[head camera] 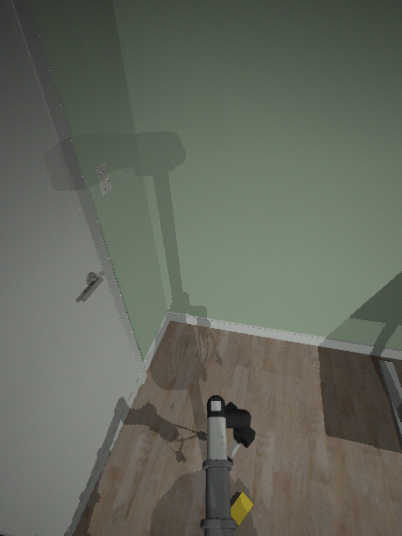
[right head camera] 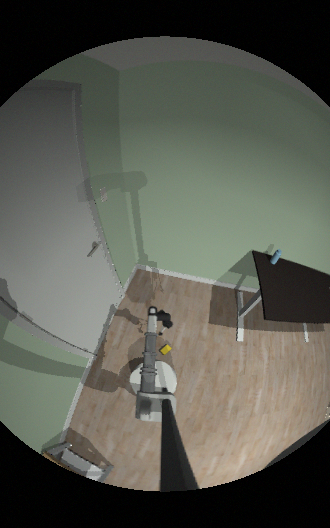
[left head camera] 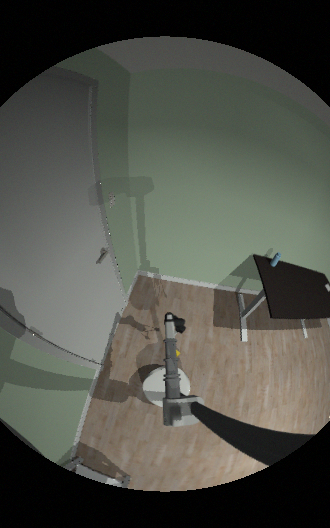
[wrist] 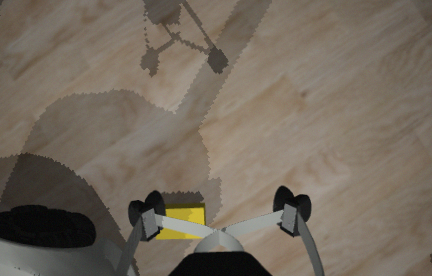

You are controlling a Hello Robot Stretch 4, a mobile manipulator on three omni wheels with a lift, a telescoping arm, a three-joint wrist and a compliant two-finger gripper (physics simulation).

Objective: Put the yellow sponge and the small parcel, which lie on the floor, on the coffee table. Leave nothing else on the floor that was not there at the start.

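Frame: origin at the robot's base, x ahead, y left, z up, level; metres.
Seen in the pictures: gripper, fingertip midpoint: (head camera: 238, 451) (right head camera: 165, 329) (left head camera: 175, 334) (wrist: 219, 204).
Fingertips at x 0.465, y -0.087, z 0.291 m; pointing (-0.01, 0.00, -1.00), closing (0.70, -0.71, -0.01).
Note:
Offsets run from my fingertips to a thing's top centre. Level surfaces: height alone.
The yellow sponge @[dz -0.273, dx -0.135, dy -0.011 m] (head camera: 242, 508) (left head camera: 178, 353) (right head camera: 166, 349) (wrist: 187, 214) lies on the floor beside the arm. In the wrist view it is low in the frame, right beside the left fingertip and partly behind the finger strips. My gripper (right head camera: 162, 331) (wrist: 219, 204) is open and empty, above the floor, its fingertips wide apart. In the head view the arm's end hides most of it. A small part of the coffee table (left head camera: 95, 474) (right head camera: 82, 462) shows at the lower left edge of the side head views. The small parcel does not show in these views.
A grey door (head camera: 45, 300) and a green wall meet near a corner ahead left. A dark desk @[dz +0.402 m] (left head camera: 295, 295) (right head camera: 295, 295) with a blue bottle @[dz +0.567, dx +0.481, dy -1.076 m] (left head camera: 275, 259) (right head camera: 275, 257) stands to the right. My white base (left head camera: 152, 387) (right head camera: 167, 382) is close behind the sponge.

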